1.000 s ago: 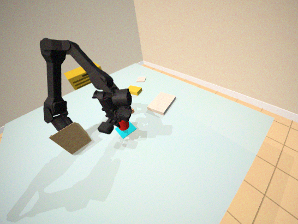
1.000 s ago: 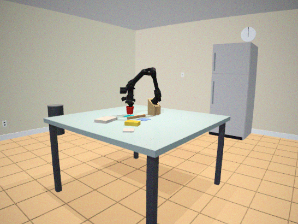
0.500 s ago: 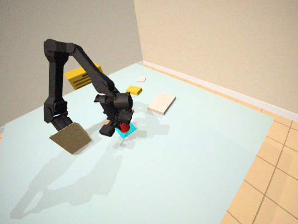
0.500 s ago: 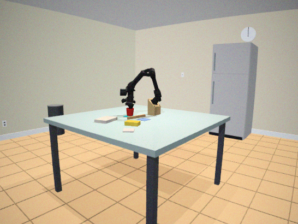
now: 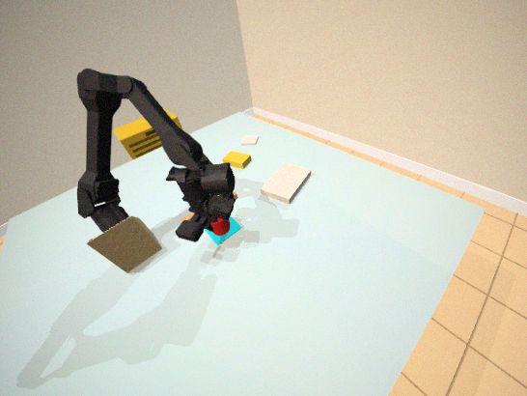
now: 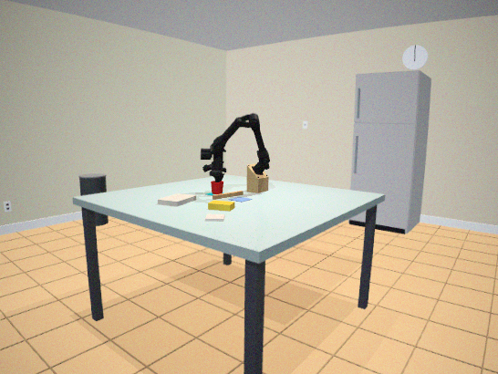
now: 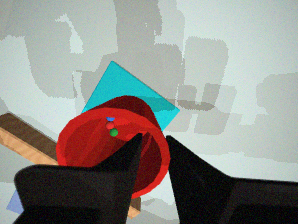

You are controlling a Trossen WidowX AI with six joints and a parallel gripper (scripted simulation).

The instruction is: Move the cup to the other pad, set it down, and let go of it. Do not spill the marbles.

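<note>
The red cup lies 2 cm to the left of my gripper tip and 2 cm ahead of it. Round my gripper tip: wooden bar: 12 cm to the left, 4 cm below, 3 cm ahead; cyan pad: 5 cm below, 3 cm ahead, 2 cm to the left; green marble: 4 cm to the left, 3 cm below, 3 cm ahead.
</note>
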